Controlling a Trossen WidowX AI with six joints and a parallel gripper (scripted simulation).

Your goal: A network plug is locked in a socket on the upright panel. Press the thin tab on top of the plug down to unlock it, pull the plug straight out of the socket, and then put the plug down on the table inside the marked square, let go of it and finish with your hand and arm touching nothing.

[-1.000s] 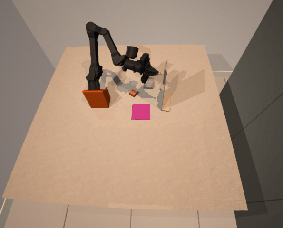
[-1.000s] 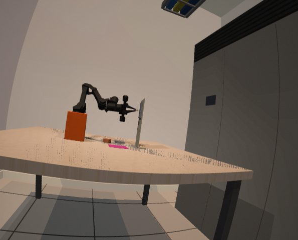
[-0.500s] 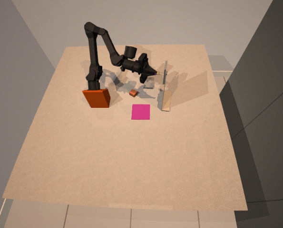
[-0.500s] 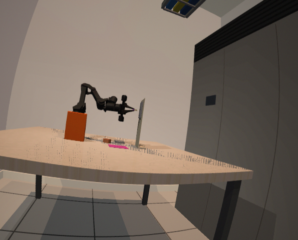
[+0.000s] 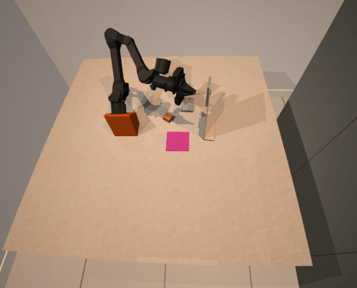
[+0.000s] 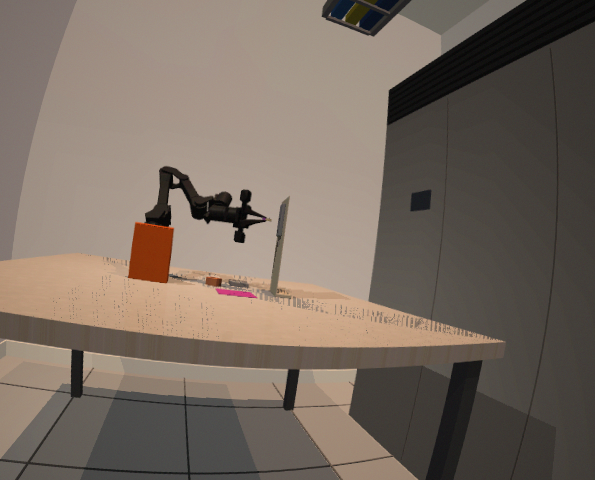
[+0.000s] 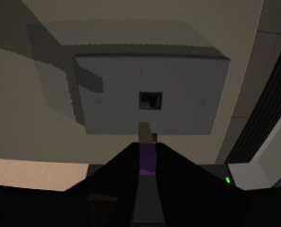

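Right now the marked square is 260 mm below my gripper tip, 90 mm to the right of it and 90 mm behind it. Also, from my gripper tip: plug right at my gripper tip; small orange-brown block 240 mm below, 150 mm behind, 60 mm to the left; upright grey panel 100 mm below, 70 mm ahead.
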